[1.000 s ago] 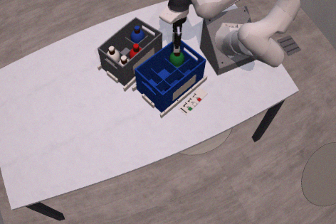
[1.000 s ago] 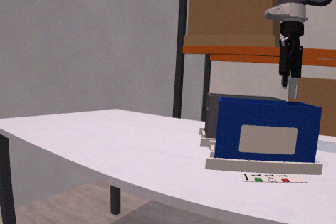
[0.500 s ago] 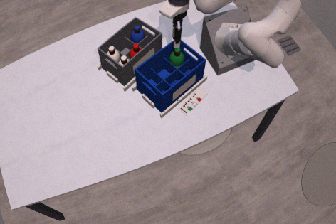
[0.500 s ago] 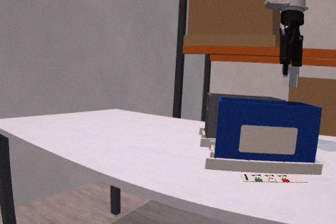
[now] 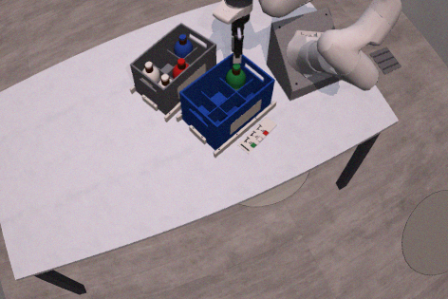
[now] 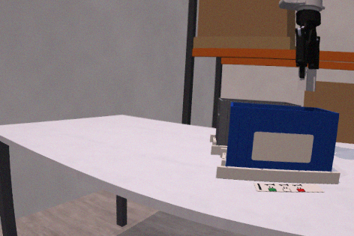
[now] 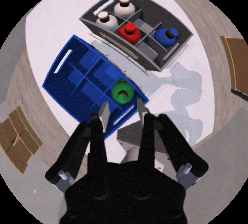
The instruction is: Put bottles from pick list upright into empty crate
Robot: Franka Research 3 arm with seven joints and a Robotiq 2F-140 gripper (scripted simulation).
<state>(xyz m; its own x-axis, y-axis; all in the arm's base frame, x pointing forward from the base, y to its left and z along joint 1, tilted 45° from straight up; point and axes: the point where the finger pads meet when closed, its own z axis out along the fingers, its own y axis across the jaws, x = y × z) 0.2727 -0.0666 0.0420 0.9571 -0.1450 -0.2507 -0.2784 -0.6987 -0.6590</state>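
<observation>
Right now my hand is 19 cm short of the grey crate, 13 cm to the left of it and 17 cm above it. The rest, counted from my hand: green bottle 17 cm below; blue crate 6 cm ahead, 8 cm to the left, 17 cm below; red bottle 17 cm ahead, 9 cm to the right, 17 cm below.
</observation>
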